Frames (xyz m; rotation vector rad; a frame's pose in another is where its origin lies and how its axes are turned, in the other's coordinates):
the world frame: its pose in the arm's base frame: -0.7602 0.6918 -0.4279 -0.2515 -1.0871 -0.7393
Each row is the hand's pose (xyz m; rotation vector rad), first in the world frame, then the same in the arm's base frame.
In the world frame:
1: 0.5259 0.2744 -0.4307 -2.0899 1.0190 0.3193
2: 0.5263 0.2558 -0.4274 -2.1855 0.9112 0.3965
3: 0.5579 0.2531 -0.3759 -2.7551 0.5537 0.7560
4: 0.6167 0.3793 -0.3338 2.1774 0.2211 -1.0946
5: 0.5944 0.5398 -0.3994 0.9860 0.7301 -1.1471
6: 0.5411 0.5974 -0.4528 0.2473 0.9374 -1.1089
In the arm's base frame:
1: -0.1391 0.4459 -0.1259 -1.5192 1.0250 -1.2216
2: -0.1535 0.4338 -0.1271 -1.6675 1.0140 -1.1855
3: -0.1838 0.4457 -0.0761 -2.3262 1.2606 -0.9492
4: -0.1159 0.5364 0.0152 2.3192 -1.1915 -0.0942
5: 0.0301 0.6295 -0.0087 1.4877 -0.6864 -1.0475
6: 0.0921 0.6662 -0.0705 0.9214 -0.3098 -1.4699

